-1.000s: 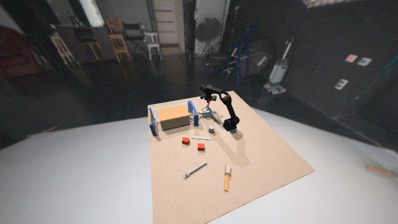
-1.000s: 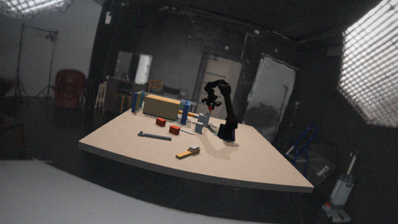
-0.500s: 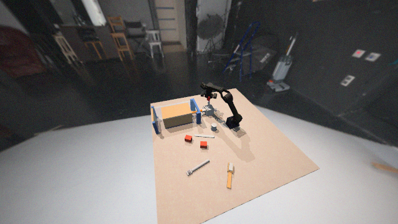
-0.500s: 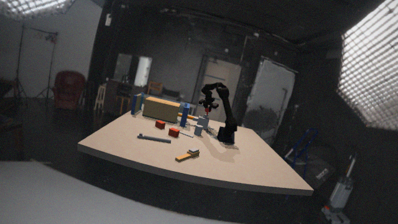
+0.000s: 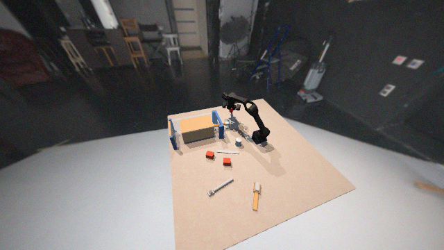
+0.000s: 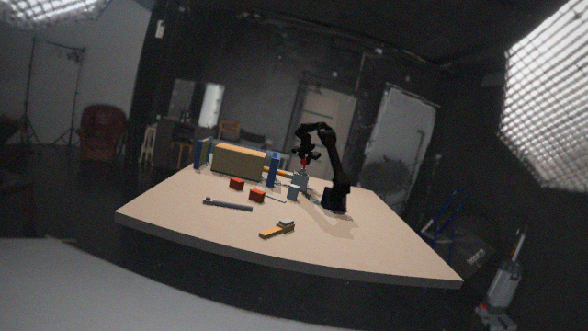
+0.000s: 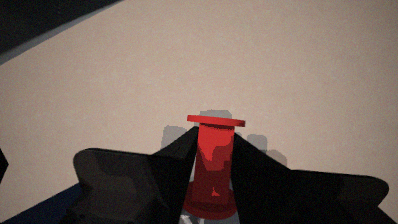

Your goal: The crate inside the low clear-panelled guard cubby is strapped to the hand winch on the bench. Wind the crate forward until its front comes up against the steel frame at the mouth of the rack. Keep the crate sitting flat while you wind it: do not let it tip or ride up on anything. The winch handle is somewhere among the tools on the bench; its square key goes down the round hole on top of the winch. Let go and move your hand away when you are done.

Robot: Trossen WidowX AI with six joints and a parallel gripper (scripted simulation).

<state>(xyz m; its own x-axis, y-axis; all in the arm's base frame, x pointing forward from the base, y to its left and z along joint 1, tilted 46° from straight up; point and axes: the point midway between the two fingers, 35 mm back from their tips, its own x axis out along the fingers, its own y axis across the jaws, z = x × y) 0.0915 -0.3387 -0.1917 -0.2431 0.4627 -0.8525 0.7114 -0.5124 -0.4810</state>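
The winch handle lies 5 cm to the left of my gripper tip, 3 cm below it and 2 cm ahead of it. Also, from my gripper tip: grey winch 10 cm to the left, 10 cm below, 3 cm ahead; red knob 1 cm to the left, 1 cm ahead; blue steel frame 20 cm ahead, 8 cm to the left, 3 cm below.
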